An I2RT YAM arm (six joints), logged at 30 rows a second.
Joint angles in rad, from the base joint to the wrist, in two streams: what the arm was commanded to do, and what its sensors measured. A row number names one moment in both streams.
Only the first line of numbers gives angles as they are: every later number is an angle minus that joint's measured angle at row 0.
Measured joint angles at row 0:
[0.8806 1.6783 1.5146 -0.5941 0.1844 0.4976]
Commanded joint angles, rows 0 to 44:
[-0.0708 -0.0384 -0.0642 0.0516 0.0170 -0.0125]
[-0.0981 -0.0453 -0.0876 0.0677 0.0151 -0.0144]
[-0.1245 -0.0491 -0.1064 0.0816 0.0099 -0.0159]
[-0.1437 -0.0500 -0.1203 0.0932 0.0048 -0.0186]
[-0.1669 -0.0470 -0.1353 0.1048 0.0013 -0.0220]
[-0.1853 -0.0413 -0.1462 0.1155 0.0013 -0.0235]
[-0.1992 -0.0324 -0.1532 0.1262 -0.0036 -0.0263]
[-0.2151 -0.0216 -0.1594 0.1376 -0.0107 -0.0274]
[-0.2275 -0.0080 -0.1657 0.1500 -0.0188 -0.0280]
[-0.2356 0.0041 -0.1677 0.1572 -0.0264 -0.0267]
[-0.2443 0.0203 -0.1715 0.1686 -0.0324 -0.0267]
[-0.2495 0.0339 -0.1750 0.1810 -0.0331 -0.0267]
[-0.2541 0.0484 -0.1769 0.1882 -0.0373 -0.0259]
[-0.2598 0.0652 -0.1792 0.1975 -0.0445 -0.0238]
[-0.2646 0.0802 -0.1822 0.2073 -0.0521 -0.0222]
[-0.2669 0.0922 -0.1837 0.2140 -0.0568 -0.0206]
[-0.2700 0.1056 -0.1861 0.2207 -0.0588 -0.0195]
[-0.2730 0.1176 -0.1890 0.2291 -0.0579 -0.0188]
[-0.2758 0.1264 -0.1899 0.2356 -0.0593 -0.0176]
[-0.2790 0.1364 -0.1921 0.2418 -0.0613 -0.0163]
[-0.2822 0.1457 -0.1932 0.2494 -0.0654 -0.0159]
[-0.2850 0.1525 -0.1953 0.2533 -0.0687 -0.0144]
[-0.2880 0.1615 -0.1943 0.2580 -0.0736 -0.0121]
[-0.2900 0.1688 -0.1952 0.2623 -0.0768 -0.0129]
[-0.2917 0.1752 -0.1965 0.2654 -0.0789 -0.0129]
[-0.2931 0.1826 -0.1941 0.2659 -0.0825 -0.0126]
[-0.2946 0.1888 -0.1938 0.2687 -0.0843 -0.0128]
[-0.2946 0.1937 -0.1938 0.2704 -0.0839 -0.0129]
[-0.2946 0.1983 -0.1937 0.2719 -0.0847 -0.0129]
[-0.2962 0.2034 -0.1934 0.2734 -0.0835 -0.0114]
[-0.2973 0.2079 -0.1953 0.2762 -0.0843 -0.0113]
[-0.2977 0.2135 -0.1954 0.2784 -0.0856 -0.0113]
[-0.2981 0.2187 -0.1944 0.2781 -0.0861 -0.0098]
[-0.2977 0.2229 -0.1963 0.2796 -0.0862 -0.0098]
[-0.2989 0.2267 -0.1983 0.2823 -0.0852 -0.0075]
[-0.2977 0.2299 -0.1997 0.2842 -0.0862 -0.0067]
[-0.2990 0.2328 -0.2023 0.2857 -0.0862 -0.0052]
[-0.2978 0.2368 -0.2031 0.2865 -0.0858 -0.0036]
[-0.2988 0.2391 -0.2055 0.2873 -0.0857 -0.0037]
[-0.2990 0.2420 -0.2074 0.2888 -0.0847 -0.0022]
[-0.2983 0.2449 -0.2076 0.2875 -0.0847 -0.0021]
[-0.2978 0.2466 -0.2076 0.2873 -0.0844 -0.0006]
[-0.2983 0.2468 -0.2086 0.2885 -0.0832 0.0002]
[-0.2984 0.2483 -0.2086 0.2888 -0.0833 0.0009]
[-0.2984 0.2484 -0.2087 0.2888 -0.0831 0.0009]
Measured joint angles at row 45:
[-0.2987 0.2411 -0.2059 0.2838 -0.0804 -0.0030]
